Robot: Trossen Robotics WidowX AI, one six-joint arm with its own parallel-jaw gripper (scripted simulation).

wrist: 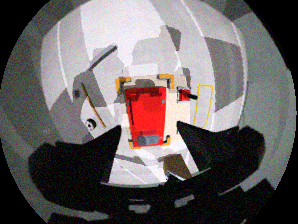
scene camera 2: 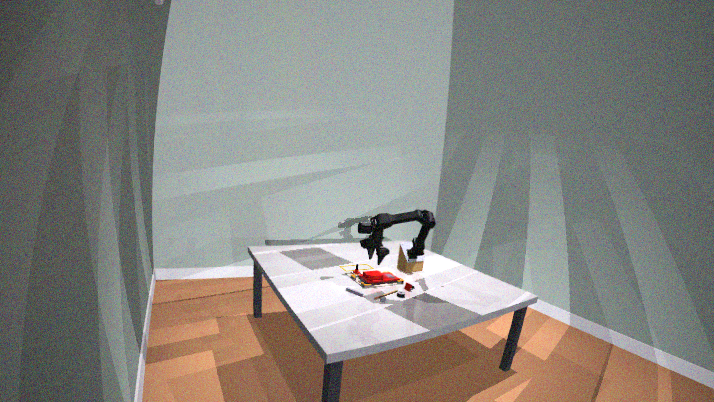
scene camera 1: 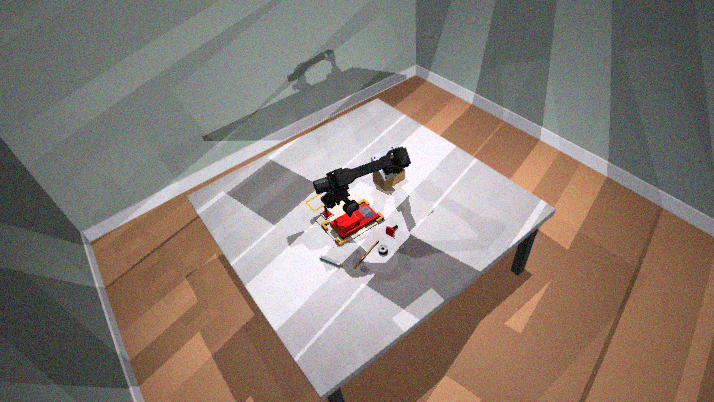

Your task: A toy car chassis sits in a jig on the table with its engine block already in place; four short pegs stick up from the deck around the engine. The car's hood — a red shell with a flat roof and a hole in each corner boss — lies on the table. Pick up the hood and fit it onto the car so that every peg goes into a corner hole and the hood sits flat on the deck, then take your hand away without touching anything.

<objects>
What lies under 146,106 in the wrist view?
A red hood.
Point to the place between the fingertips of the gripper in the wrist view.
149,125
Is the gripper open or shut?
Open.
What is the gripper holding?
Nothing.
</objects>
